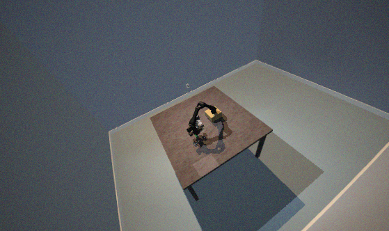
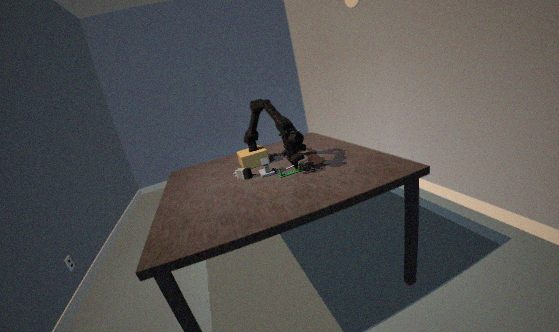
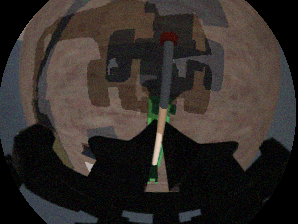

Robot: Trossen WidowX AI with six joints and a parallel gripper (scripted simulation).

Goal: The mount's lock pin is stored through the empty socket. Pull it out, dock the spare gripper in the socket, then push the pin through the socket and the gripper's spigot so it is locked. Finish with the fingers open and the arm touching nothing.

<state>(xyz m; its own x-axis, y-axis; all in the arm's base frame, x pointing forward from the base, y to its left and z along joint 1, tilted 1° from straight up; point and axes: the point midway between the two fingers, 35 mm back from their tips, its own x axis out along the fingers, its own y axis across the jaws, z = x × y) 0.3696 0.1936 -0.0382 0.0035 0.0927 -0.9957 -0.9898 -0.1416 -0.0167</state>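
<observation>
Now: gripper tip 10 mm short of the green strip, 40 mm to the left of it and 10 mm below it. The rest, counted from my gripper tip: grey post: 90 mm behind, 160 mm to the right, 30 mm above; then spare gripper: 130 mm behind, 310 mm to the right, 10 mm above.
</observation>
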